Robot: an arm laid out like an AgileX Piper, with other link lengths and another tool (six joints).
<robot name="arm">
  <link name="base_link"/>
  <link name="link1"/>
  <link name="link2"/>
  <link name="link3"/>
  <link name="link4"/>
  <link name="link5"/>
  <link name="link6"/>
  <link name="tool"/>
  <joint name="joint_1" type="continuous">
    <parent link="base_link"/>
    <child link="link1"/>
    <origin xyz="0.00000 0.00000 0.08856" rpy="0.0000 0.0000 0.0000"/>
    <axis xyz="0 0 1"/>
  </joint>
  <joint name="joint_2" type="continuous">
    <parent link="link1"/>
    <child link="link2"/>
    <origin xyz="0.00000 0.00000 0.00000" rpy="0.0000 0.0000 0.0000"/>
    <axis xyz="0 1 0"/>
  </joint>
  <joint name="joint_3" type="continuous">
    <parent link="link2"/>
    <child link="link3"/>
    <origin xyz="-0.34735 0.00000 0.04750" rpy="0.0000 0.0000 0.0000"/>
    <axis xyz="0 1 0"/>
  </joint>
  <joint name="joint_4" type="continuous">
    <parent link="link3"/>
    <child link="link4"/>
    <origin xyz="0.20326 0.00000 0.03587" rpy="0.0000 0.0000 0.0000"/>
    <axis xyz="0.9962 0 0.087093"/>
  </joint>
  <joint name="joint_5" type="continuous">
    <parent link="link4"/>
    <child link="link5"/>
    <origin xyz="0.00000 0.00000 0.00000" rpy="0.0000 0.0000 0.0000"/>
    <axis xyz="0 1 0"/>
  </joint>
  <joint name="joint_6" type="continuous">
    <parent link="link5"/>
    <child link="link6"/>
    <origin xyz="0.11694 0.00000 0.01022" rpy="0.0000 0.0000 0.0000"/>
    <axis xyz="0.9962 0 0.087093"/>
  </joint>
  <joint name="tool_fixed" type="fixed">
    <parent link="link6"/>
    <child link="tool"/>
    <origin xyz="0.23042 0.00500 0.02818" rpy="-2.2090 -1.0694 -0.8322"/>
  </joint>
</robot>
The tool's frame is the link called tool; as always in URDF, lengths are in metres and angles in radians. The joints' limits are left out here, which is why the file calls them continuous.
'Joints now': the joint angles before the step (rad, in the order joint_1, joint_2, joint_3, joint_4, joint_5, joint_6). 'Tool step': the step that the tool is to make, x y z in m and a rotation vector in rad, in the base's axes. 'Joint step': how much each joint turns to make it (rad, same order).
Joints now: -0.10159 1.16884 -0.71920 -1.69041 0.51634 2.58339
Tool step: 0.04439 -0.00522 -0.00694 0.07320 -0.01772 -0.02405
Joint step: 0.00001 0.14555 -0.11165 0.00002 0.00001 0.08993
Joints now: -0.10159 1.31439 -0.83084 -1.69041 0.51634 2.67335
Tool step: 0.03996 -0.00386 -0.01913 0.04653 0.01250 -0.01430
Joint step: 0.00001 0.13530 -0.08994 -0.00358 -0.00179 0.05807
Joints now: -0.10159 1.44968 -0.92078 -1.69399 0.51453 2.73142
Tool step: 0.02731 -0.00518 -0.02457 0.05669 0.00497 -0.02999
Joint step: -0.00002 0.10799 -0.06034 -0.00062 0.00624 0.07367
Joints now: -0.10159 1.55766 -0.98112 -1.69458 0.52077 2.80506
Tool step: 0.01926 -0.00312 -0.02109 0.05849 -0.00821 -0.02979
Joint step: -0.00003 0.07950 -0.04377 -0.00002 0.00206 0.07622
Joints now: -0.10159 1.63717 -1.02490 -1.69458 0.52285 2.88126
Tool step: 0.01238 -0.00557 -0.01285 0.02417 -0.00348 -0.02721
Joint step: -0.00001 0.05753 -0.03541 -0.00201 0.01372 0.04274
